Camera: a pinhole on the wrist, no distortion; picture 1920 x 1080 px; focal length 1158.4 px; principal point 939.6 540.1 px. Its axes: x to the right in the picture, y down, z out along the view. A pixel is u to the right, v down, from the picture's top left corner.
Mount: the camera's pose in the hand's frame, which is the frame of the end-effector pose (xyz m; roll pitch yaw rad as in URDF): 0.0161 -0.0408 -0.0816 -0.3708 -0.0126 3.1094
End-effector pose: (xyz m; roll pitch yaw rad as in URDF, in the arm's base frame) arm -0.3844 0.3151 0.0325 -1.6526 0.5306 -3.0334
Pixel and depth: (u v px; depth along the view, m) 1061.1 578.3 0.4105
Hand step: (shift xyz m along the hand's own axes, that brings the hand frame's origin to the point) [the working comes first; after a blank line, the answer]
In the camera's frame: 0.0431 0.0135 0.4105

-0.0274 -0.2008 0.2966
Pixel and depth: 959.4 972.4 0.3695
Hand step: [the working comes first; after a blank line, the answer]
In the camera's frame: 0.0063 0.1379 0.3695

0.0050 -0.3030 0.2129
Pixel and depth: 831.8 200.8 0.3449
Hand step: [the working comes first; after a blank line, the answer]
In the camera's frame: -0.0321 -0.1010 0.3449

0.0517 -0.0728 0.2760
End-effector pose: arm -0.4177 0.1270 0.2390 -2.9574 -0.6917 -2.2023
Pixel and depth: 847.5 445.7 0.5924
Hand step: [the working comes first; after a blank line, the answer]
In the camera's frame: -0.0471 -0.0483 0.5924

0.0649 -0.2121 0.4874
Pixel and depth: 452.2 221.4 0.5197
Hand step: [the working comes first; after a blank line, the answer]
In the camera's frame: -0.2187 -0.1430 0.5197

0.2396 -0.1031 0.4518
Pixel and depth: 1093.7 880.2 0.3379
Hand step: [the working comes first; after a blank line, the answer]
In the camera's frame: 0.0450 0.0992 0.3379

-0.0322 -0.2543 0.1979
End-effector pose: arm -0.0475 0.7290 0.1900 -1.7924 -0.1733 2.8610
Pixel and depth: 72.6 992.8 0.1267
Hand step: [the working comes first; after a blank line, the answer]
In the camera's frame: -0.0948 0.0495 0.1267

0.1092 -0.1359 0.0173
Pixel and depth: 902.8 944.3 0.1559
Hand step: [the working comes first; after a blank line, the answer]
In the camera's frame: -0.0050 0.0544 0.1559

0.0192 -0.1481 0.0439
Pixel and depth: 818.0 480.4 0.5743
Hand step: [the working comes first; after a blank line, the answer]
In the camera's frame: -0.0603 -0.0296 0.5743

0.0774 -0.2234 0.4636
